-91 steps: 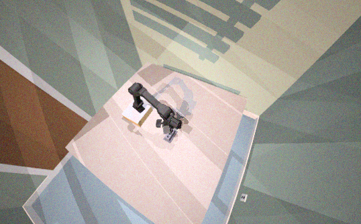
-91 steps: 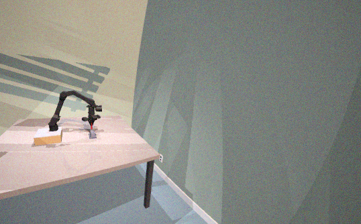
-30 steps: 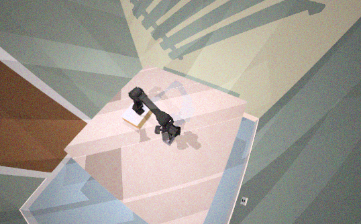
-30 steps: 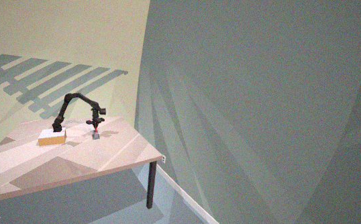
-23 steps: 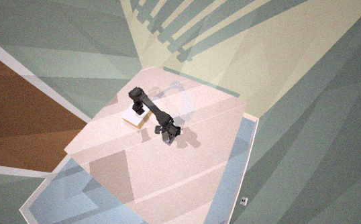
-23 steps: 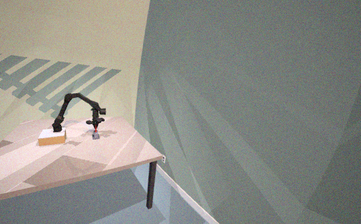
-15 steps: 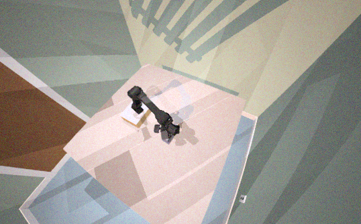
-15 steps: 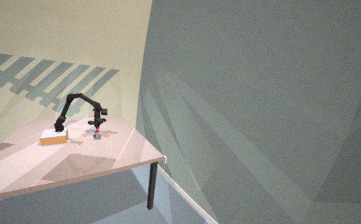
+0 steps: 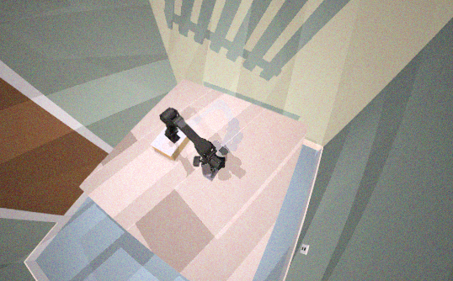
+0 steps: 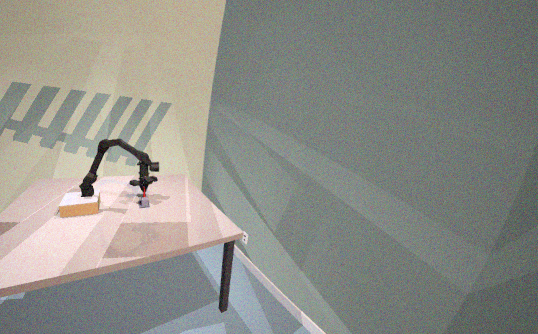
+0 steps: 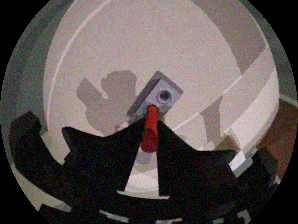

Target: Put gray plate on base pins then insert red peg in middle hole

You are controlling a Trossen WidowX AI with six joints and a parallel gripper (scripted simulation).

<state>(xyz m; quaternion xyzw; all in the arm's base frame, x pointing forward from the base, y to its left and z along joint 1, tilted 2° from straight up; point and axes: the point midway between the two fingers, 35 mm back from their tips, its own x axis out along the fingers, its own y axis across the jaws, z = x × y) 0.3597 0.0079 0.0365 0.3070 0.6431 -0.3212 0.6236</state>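
My gripper tip is right at the red peg. Round my gripper tip: gray plate 5 cm below.
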